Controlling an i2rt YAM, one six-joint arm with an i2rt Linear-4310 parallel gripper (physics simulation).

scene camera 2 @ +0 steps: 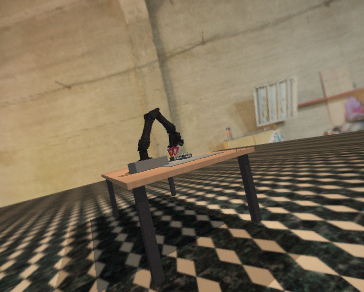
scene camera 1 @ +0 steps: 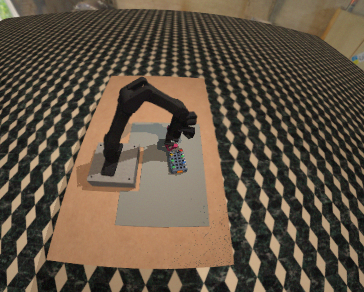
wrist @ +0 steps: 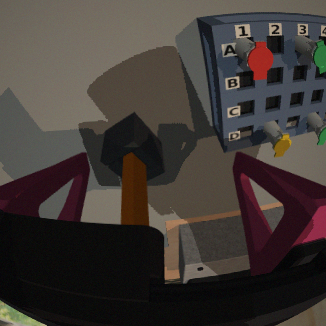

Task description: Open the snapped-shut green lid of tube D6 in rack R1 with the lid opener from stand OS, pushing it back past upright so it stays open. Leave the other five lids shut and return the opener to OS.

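Observation:
My gripper is open, its two dark red fingers wide apart. In the wrist view the orange handle of the lid opener rises between the fingers, nearer the left one, touching neither as far as I can see. Its lower end sits in the dark stand OS. Rack R1 is blue, to the upper right in the wrist view. A red lid is at A1, a green lid at A3, a yellow lid at D2 and a green lid at D4. Tube D6 is outside the wrist view.
The rack and stand are on a grey mat on the wooden table. The arm's grey base block is left of the mat in scene camera 1. The rack stands close beside the gripper.

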